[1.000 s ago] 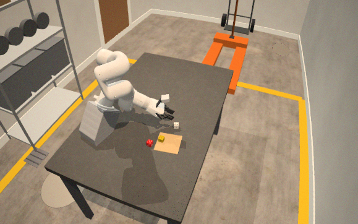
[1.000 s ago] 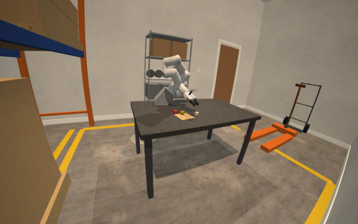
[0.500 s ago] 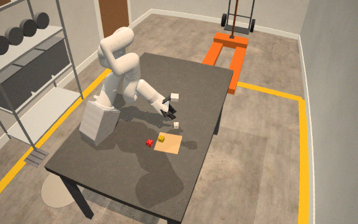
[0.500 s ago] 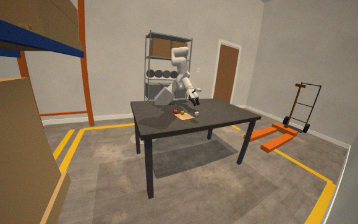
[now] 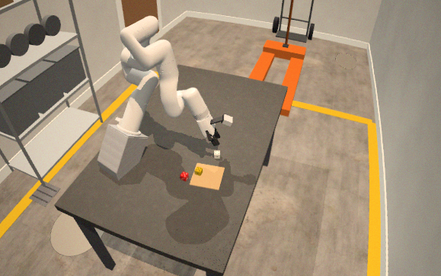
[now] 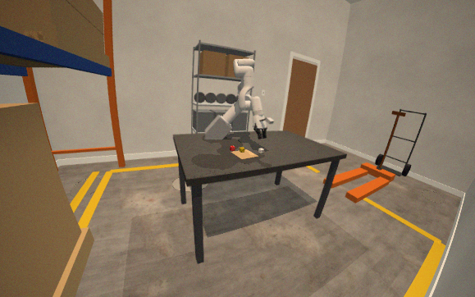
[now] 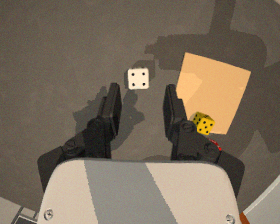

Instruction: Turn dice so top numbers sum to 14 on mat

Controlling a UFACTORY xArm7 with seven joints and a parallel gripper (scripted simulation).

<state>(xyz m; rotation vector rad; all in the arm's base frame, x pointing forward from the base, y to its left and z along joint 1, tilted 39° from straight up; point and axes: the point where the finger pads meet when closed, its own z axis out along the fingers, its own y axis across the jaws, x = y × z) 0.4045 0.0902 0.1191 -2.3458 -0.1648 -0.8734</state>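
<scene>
The white die lies 11 cm below my hand, 1 cm to the left of it and 1 cm ahead of it. The rest, counted from my hand: mat 13 cm to the right, 12 cm below, 2 cm ahead; then red die 19 cm to the right, 11 cm below, 8 cm behind; then yellow die 14 cm to the right, 11 cm below, 3 cm behind.
</scene>
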